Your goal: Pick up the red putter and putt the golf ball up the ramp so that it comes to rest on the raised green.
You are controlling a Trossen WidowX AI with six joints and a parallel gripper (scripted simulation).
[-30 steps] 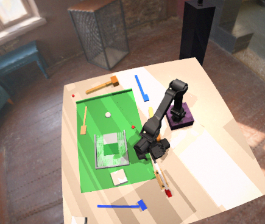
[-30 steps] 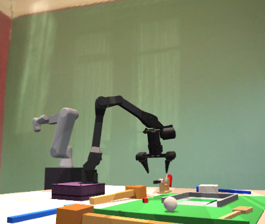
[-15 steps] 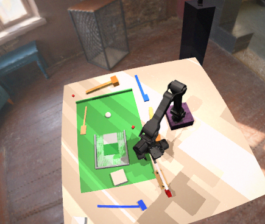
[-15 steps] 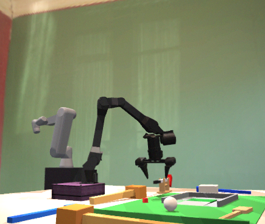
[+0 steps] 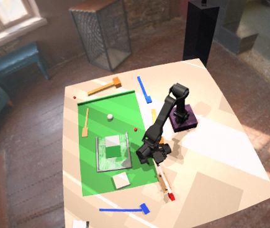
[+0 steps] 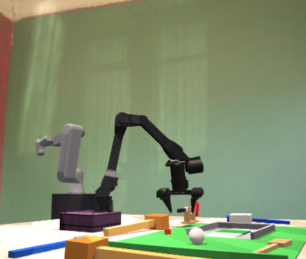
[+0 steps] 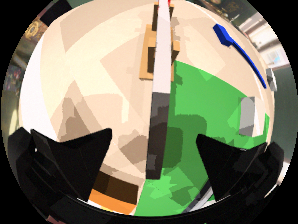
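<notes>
The red putter is 110 mm to the left of my gripper tip and 10 mm above it. Also, from my gripper tip: white golf ball (170 mm ahead, 440 mm to the right, 30 mm below); then wooden putter stand (130 mm to the left, 20 mm below).
</notes>
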